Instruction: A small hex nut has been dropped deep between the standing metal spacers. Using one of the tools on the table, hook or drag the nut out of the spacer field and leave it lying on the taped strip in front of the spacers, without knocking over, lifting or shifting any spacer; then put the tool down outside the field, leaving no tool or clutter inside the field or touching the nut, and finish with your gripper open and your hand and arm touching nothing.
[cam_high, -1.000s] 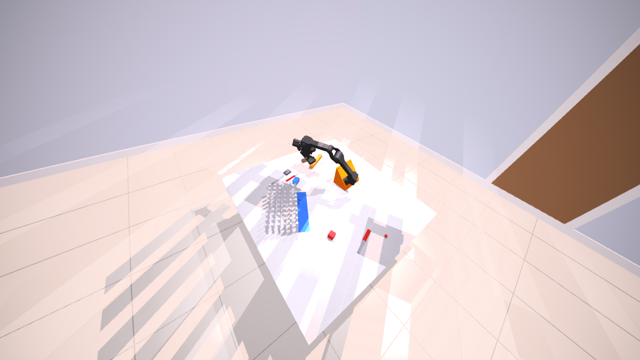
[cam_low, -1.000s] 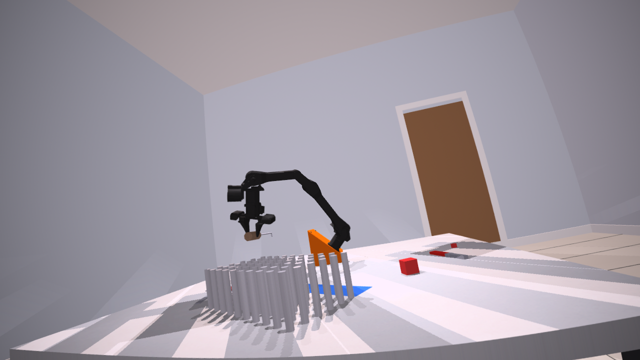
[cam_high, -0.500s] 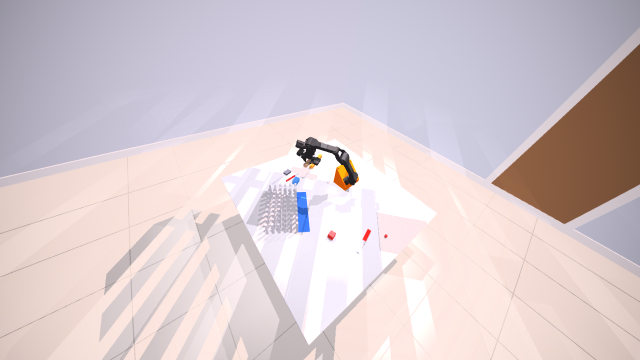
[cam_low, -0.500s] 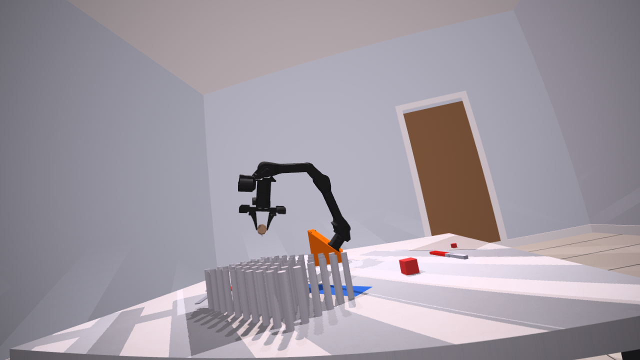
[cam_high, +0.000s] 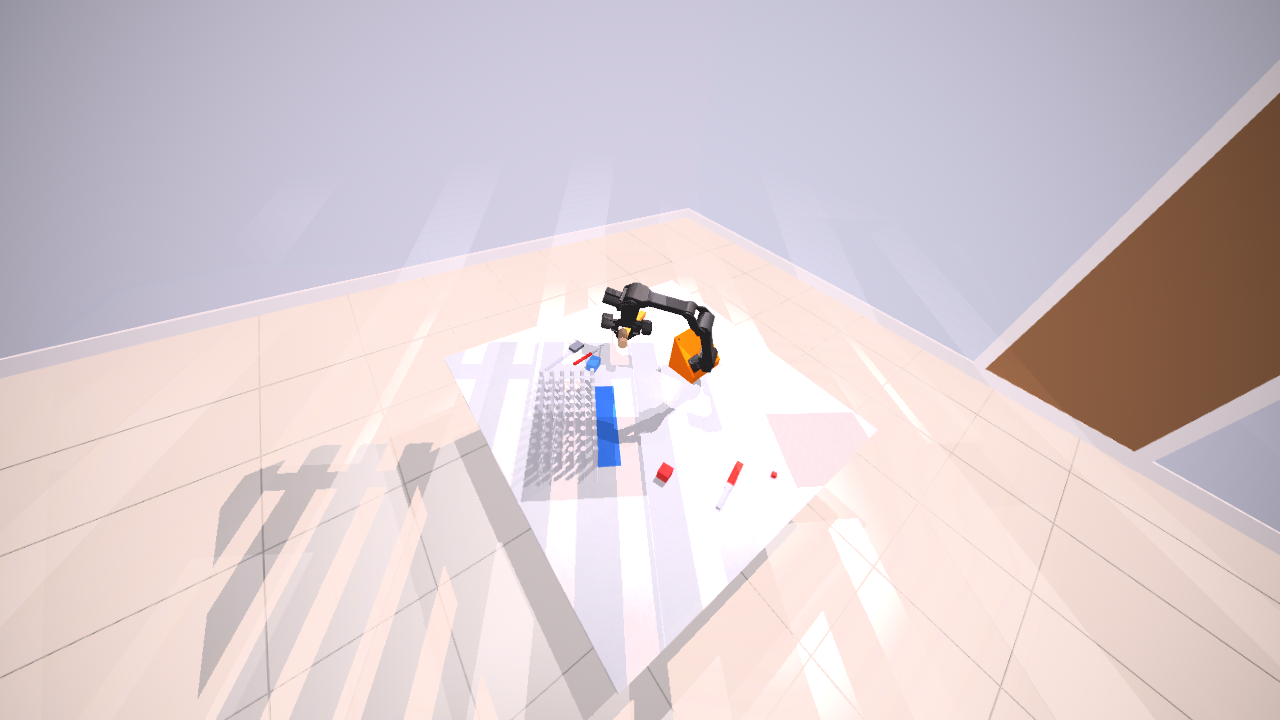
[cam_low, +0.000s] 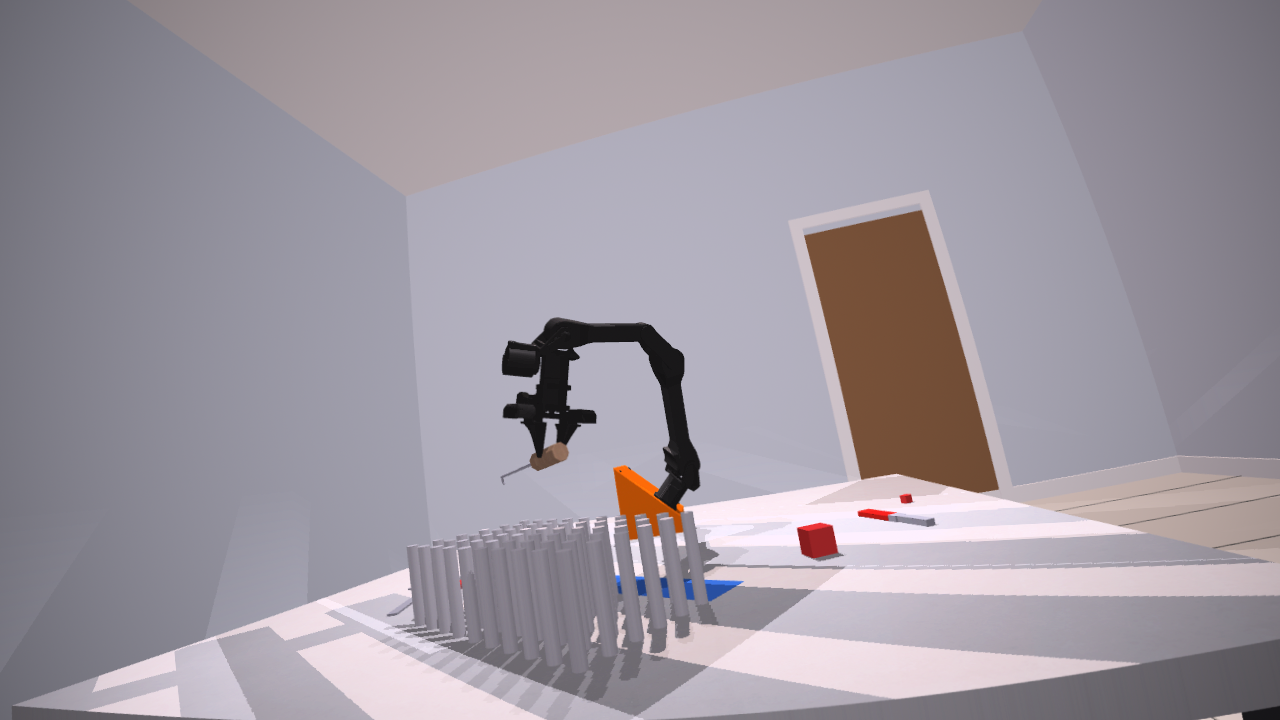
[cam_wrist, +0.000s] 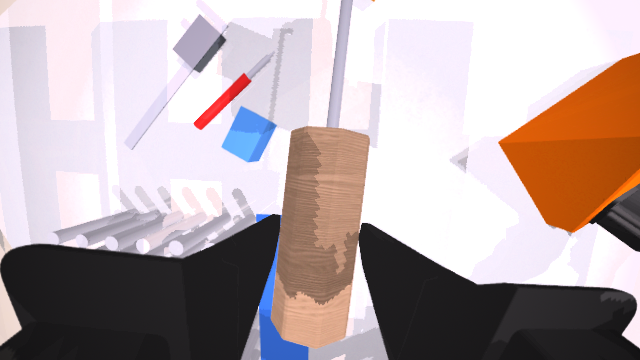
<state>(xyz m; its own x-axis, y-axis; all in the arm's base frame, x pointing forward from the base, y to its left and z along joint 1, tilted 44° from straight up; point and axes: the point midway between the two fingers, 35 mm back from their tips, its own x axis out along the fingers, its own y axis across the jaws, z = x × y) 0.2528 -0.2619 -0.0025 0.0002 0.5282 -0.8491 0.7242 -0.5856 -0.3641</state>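
Right now the blue taped strip is 21 cm below my gripper tip, 20 cm ahead of it and 15 cm to the left of it. The rest, counted from my gripper tip: blue block (19 cm below, 11 cm to the right, 5 cm ahead); yellow bar (28 cm behind, 21 cm to the right, 20 cm below); thin red stick (20 cm below, 18 cm to the right, 1 cm ahead).
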